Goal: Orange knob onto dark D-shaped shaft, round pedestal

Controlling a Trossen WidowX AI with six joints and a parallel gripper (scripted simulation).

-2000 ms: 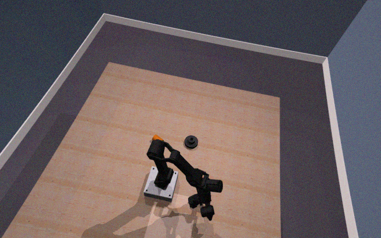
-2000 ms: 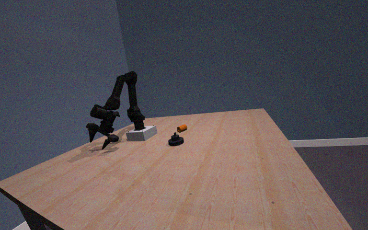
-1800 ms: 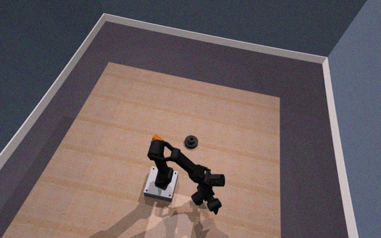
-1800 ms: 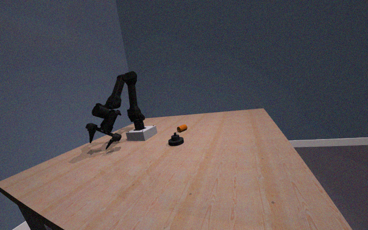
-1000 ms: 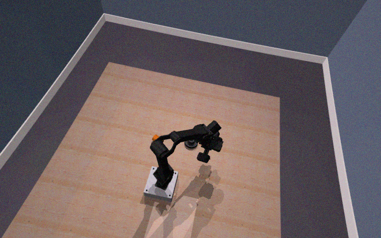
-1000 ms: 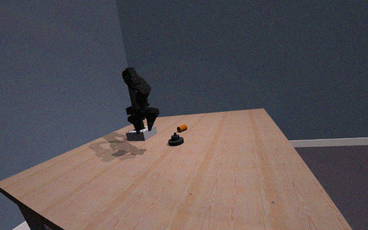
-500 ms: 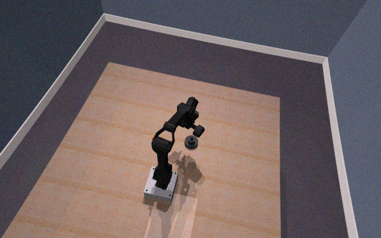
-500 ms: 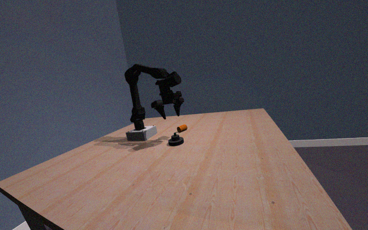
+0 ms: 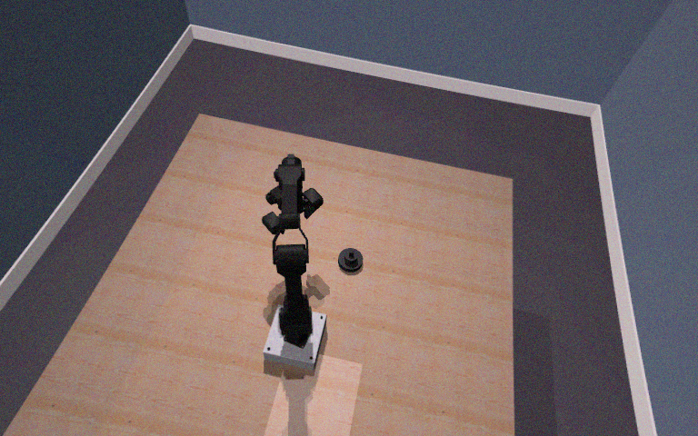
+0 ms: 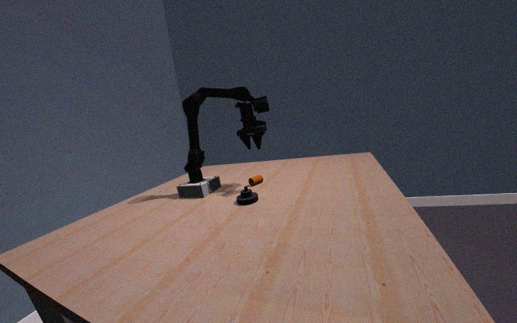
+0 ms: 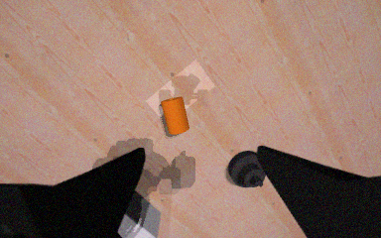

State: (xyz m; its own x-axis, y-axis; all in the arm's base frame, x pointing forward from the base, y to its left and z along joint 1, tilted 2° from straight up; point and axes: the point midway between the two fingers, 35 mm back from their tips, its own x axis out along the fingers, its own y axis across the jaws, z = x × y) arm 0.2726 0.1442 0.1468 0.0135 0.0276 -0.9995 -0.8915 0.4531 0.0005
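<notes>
The orange knob is 150 mm below my gripper tip, 30 mm behind it and 10 mm to the left of it. Round my gripper tip: round dark pedestal (180 mm to the right, 140 mm below, 60 mm ahead).
</notes>
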